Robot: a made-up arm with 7 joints. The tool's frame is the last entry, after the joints.
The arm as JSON. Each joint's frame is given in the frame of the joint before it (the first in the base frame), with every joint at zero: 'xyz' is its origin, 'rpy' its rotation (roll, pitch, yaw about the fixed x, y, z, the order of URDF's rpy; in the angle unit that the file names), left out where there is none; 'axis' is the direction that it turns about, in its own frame. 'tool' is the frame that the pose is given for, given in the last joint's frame.
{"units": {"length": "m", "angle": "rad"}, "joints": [
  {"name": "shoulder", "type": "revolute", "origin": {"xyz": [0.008, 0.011, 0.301], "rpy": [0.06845, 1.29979, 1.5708]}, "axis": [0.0, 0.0, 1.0]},
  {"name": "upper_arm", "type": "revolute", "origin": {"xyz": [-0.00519, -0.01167, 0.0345], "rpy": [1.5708, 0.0, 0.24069]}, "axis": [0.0, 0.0, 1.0]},
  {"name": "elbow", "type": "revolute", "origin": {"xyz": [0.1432, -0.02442, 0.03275], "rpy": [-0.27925, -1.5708, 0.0]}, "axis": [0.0, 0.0, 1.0]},
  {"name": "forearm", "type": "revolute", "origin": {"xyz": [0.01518, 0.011, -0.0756], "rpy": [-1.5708, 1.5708, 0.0]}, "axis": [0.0, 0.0, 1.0]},
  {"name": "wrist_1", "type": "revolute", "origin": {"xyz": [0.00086, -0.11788, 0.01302], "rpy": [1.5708, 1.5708, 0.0]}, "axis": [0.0, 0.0, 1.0]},
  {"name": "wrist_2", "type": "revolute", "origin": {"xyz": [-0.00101, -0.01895, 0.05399], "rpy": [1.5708, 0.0, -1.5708]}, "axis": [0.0, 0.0, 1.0]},
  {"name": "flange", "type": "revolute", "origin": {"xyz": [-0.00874, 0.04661, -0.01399], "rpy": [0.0, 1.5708, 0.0]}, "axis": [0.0, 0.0, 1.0]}
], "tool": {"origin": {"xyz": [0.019, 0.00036, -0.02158], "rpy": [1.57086, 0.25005, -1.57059]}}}
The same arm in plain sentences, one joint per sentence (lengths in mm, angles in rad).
The arm has seven revolute joints in a row. What follows holds with every joint at zero, and every direction is one of the base frame's. Joint 1 lies 8 mm along +x and 11 mm along +y and 301 mm along +z from the base frame's origin and turns about the direction (0.068403, 0.961235, 0.26711). Joint 2 lies 14 mm along +x and 31 mm along +y and 14 mm along +z from joint 1 and turns about the direction (0.968889, -0.0002, -0.247497). Joint 3 lies 4 mm along -x and 16 mm along +y and 148 mm along -z from joint 2 and turns about the direction (0.247497, -0.0001, 0.968889). Joint 4 lies 4 mm along -x and 11 mm along +y and 77 mm along -z from joint 3 and turns about the direction (0.0002, 1, 0). Joint 5 lies 114 mm along +x and 13 mm along +y and 30 mm along -z from joint 4 and turns about the direction (0.968889, -0.0002, -0.247497). Joint 6 lies 57 mm along +x and 1 mm along +y and 5 mm along +z from joint 5 and turns about the direction (0.0002, 1, 0). Joint 7 lies 43 mm along +x and 14 mm along -y and 20 mm along -z from joint 6 and turns about the direction (0.247497, -0.0001, 0.968889). The tool frame, which is the frame that the pose is given for, lies 5 mm along -x and 19 mm along -y and 21 mm along -z from joint 7; its axes are the base frame's turned by roll 1.5708, pitch 0 and yaw -3.1416 rad (as in URDF: about the fixed x, then y, then z).
